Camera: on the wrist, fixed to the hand. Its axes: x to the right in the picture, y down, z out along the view.
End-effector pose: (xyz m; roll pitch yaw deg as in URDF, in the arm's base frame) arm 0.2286 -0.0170 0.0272 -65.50 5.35 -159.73
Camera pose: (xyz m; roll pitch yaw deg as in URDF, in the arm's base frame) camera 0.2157 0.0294 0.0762 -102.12 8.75 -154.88
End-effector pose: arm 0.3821 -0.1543 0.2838 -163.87 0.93 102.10
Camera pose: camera 0.3300 -0.1735 0.3244 158.69 5.17 98.00
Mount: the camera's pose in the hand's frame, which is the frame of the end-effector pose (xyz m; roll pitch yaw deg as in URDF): -0.0085 -0.0640 -0.0236 -37.35 -2.94 5.11
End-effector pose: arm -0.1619 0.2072 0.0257 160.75 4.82 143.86
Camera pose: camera -0.1954 0.1472 0.0276 122.99 5.89 138.04
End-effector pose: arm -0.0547 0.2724 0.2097 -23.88 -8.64 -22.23
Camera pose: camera -0.0888 0.2128 0.2127 -62.02 -9.22 -16.29
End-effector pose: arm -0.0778 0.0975 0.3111 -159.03 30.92 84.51
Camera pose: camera -0.1274 0.1181 0.3540 161.26 35.42 79.96
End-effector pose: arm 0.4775 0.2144 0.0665 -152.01 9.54 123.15
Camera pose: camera 0.4394 0.1896 0.1181 170.10 14.52 119.92
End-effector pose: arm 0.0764 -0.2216 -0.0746 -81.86 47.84 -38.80
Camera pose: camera 0.0863 -0.2712 -0.0280 -114.51 52.33 -32.85
